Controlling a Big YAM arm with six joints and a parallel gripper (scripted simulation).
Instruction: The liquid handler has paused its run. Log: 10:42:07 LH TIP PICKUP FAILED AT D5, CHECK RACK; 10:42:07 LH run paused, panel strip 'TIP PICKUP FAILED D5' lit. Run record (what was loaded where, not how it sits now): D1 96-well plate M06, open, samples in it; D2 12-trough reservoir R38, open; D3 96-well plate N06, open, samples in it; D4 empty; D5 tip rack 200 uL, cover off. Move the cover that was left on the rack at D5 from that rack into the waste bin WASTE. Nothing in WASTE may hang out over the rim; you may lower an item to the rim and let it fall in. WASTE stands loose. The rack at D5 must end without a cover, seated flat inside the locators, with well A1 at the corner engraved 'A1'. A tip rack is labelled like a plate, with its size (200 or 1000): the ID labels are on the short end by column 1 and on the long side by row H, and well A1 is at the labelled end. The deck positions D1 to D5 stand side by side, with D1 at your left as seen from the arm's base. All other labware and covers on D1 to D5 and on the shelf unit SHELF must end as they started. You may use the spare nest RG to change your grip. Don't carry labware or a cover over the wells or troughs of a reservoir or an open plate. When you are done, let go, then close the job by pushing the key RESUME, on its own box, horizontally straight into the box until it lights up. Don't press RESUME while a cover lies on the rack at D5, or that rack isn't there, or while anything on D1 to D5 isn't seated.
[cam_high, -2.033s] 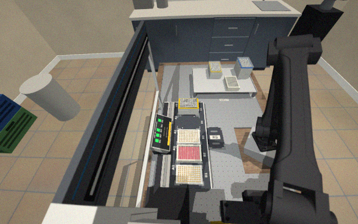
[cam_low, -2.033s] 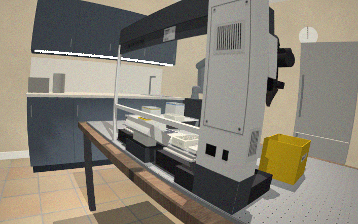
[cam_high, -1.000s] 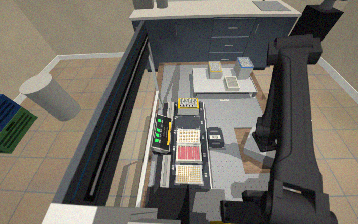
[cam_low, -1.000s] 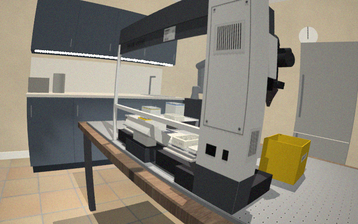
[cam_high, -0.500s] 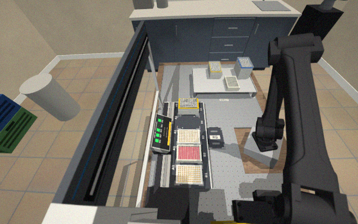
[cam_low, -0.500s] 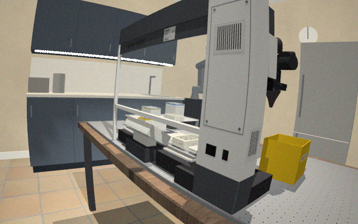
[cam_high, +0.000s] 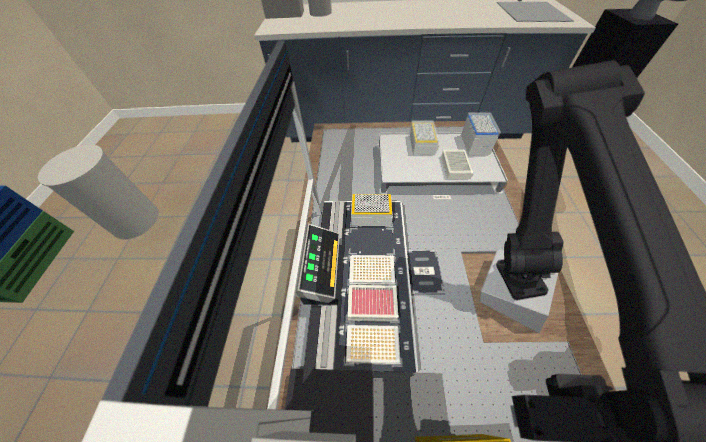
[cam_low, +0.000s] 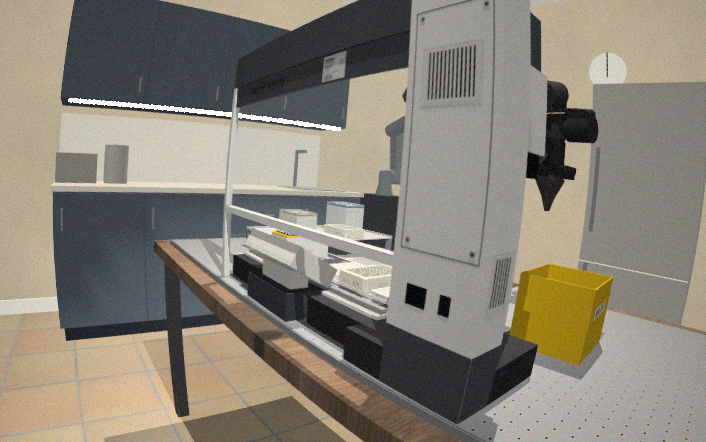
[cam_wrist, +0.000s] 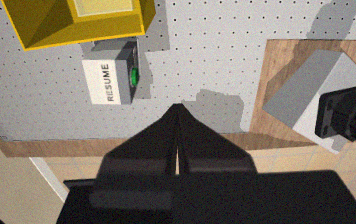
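The green resume key is 4 cm behind my hand, 7 cm to the left of it and 17 cm below it. The rest, counted from my hand: yellow waste bin (11 cm ahead, 10 cm to the left, 21 cm below); then clear cover (11 cm ahead, 10 cm to the left, 23 cm below); then liquid handler tower (44 cm ahead, 2 cm to the left, 3 cm above).
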